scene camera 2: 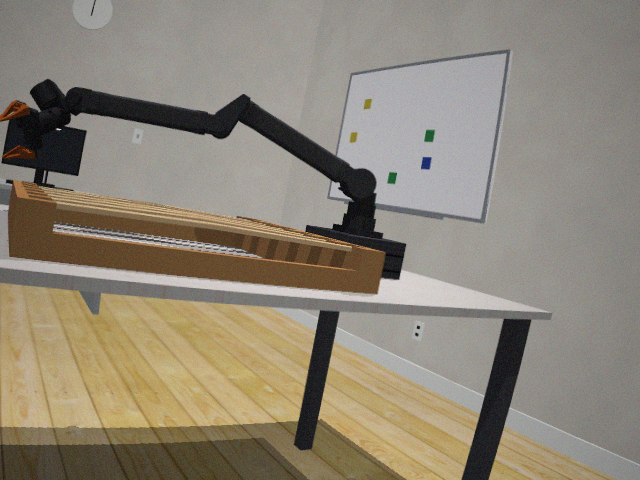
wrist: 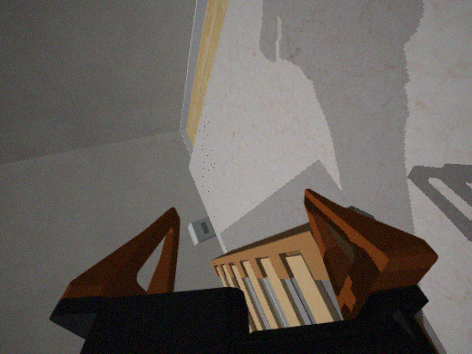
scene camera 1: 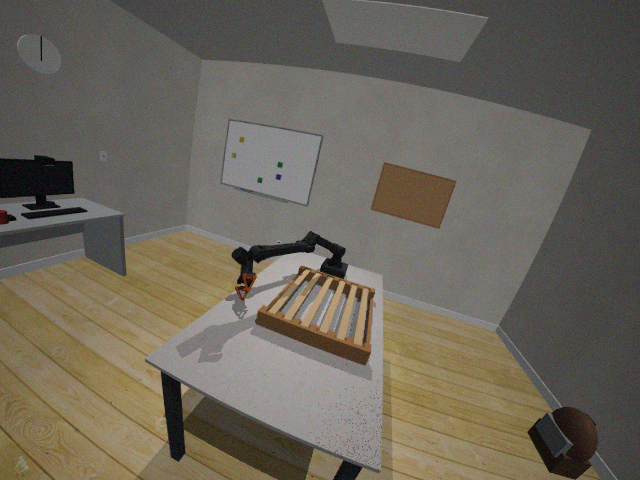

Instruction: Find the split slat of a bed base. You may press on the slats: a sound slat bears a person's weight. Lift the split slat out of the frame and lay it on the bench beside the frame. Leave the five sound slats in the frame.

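The brown bed frame lies on the bench. Several pale slats span it side by side, all seated in the frame. The two leftmost in scene camera 1 look darker towards their far ends, where shadow falls. I see no crack, so I cannot tell which slat is split. My gripper is open and empty. It hangs above the bench, left of the frame in scene camera 1, touching nothing. In the wrist view my right finger hides part of the frame.
The arm's base stands at the frame's far end. The frame's right side is near the bench's right edge in scene camera 1. The arm's shadow falls on the bench left of the frame. A desk with a monitor stands far left.
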